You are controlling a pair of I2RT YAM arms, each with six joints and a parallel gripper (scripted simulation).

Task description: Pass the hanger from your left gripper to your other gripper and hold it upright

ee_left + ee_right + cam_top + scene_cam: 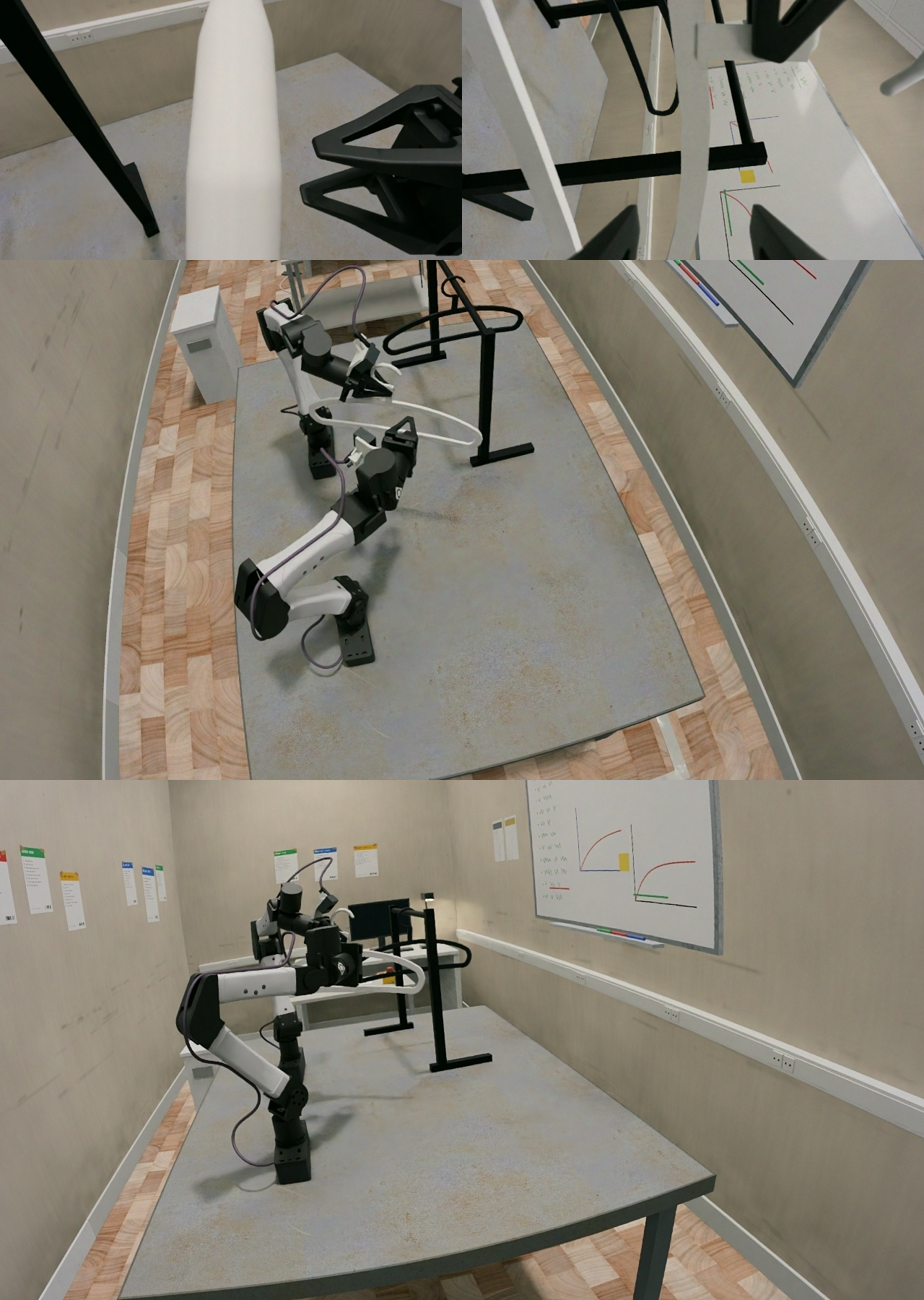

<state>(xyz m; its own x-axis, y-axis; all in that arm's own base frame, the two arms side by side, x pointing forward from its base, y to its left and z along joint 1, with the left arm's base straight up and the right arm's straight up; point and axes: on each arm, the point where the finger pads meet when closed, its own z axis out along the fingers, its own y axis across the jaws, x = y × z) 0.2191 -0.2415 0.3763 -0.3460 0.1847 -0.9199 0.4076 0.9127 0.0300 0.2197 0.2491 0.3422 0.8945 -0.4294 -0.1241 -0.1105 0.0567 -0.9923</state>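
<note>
Now: the white hanger 80 mm to the left of my right hand, 30 mm behind it and 10 mm above it. The rest, counted from my right hand: black rack (400 mm to the left, 210 mm ahead, 150 mm below); then black hanger (430 mm to the left, 210 mm ahead, 20 mm below).
The white hanger is 3 cm below my left hand. Also, from my left hand: black rack (24 cm ahead, 33 cm to the left, 19 cm below); then black hanger (24 cm ahead, 35 cm to the left, 7 cm below).
</note>
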